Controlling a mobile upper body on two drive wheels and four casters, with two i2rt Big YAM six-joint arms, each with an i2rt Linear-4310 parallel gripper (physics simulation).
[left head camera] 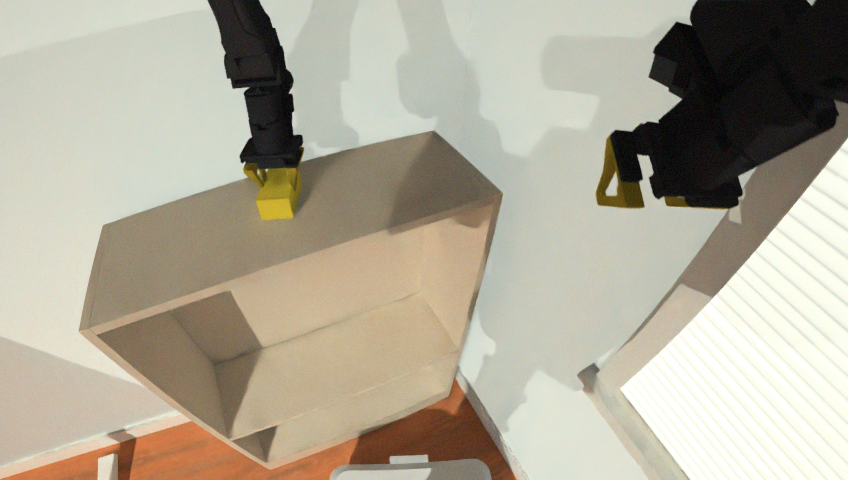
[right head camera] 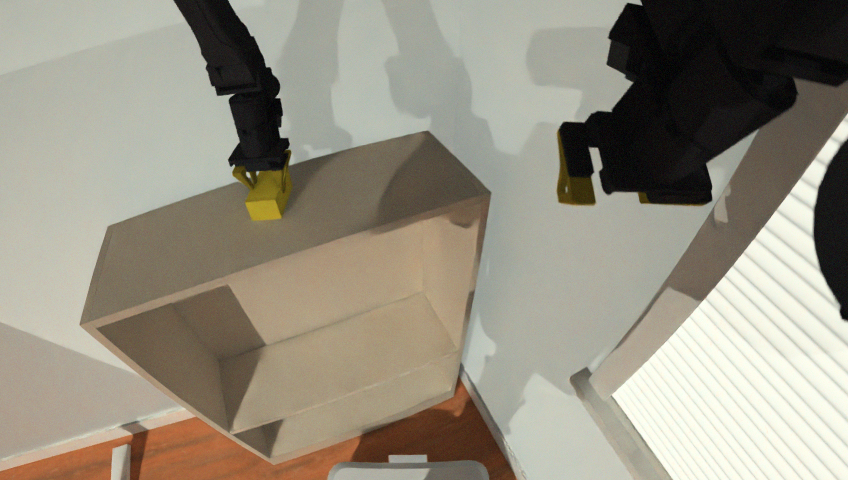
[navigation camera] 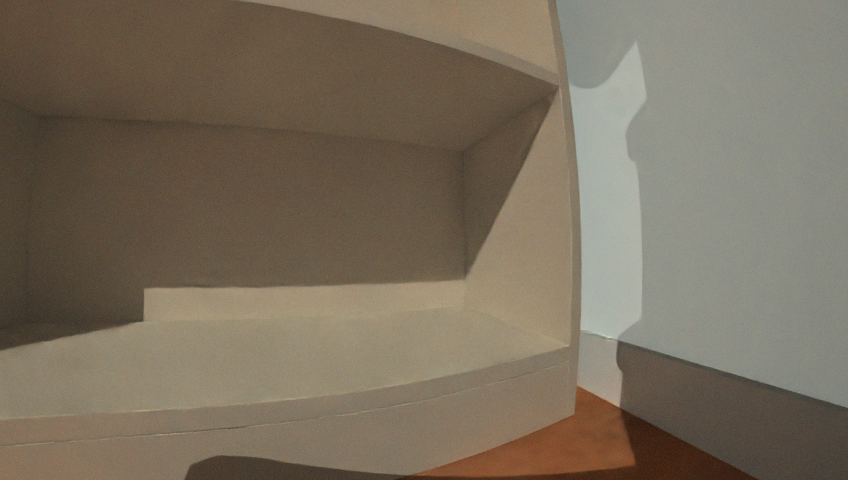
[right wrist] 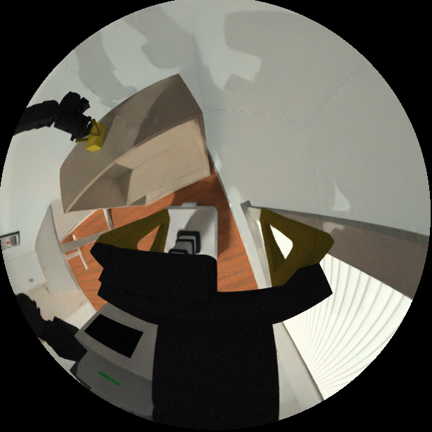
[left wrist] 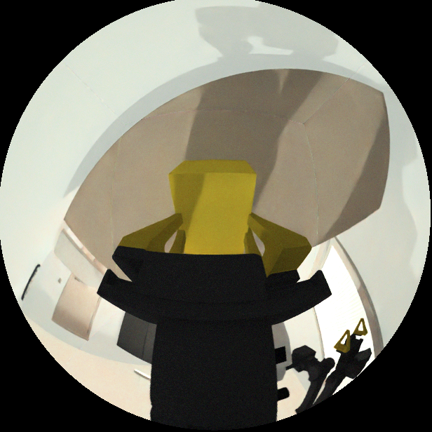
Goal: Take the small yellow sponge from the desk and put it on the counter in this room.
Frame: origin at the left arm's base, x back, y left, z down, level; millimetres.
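Seen in the pictures: left gripper, fingertip midpoint: (left head camera: 280, 190) (right head camera: 270, 192); right gripper, fingertip midpoint: (left head camera: 633, 199) (right head camera: 601, 196).
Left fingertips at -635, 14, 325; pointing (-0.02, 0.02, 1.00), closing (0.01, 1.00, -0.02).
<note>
A point is followed by its place in that frame, as x, y, z.
The small yellow sponge (left head camera: 276, 205) {-583, 8, 318} (right head camera: 265, 205) {-583, 5, 316} (left wrist: 215, 200) (right wrist: 96, 140) is a block held between the fingers of my left gripper (left head camera: 278, 183) {-635, 14, 325} (right head camera: 267, 184) {-635, 14, 325} (left wrist: 214, 213) (right wrist: 95, 136). It is over the top of a beige, open-fronted counter unit (left head camera: 178, 255) {-494, 188, 350} (right head camera: 178, 255) {-492, 175, 350} (left wrist: 150, 150) (right wrist: 82, 172) (navigation camera: 517, 374) {-607, -319, 1327}, left of the top's middle in the head views. I cannot tell whether its underside touches the top. My right gripper (left head camera: 654, 201) {-355, -451, 128} (right head camera: 616, 199) {-355, -451, 128} (left wrist: 355, 323) (right wrist: 214, 213) is open and empty, in the air to the right of the counter. The desk does not show clearly.
Pale walls (left head camera: 535, 237) {-632, -506, 457} (right head camera: 523, 237) {-645, -501, 470} (navigation camera: 743, 208) {-550, -539, 1152} meet behind and right of the counter. A window blind (left head camera: 761, 368) {-189, -680, 276} (right head camera: 731, 368) {-214, -670, 290} (right wrist: 365, 310) is at the right. My grey base (left head camera: 410, 472) {-287, -226, 1150} (right head camera: 410, 472) {-285, -234, 1150} stands in front of the counter on the orange-brown wood floor (left head camera: 163, 446) {-379, 817, 1410} (right head camera: 172, 443) {-360, 816, 1410}.
</note>
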